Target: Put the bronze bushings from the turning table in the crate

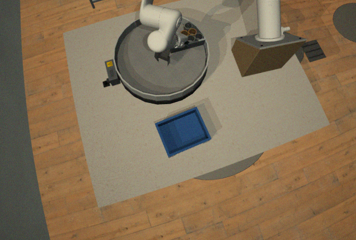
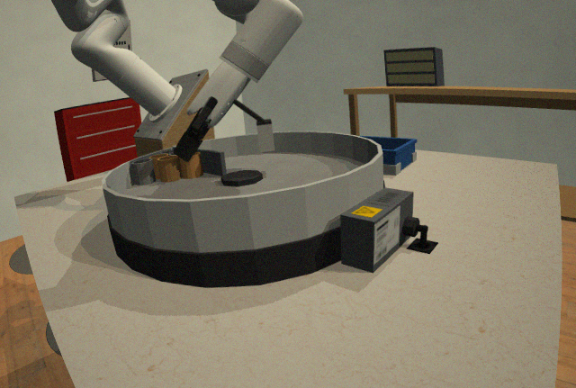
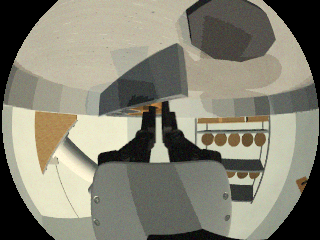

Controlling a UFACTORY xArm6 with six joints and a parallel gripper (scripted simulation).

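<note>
Right now the blue crate is 110 mm ahead of my hand, 390 mm to the left of it and 80 mm below it. From my hand the other things lie so: turning table 90 mm ahead, 30 mm to the left, 60 mm below.
</note>
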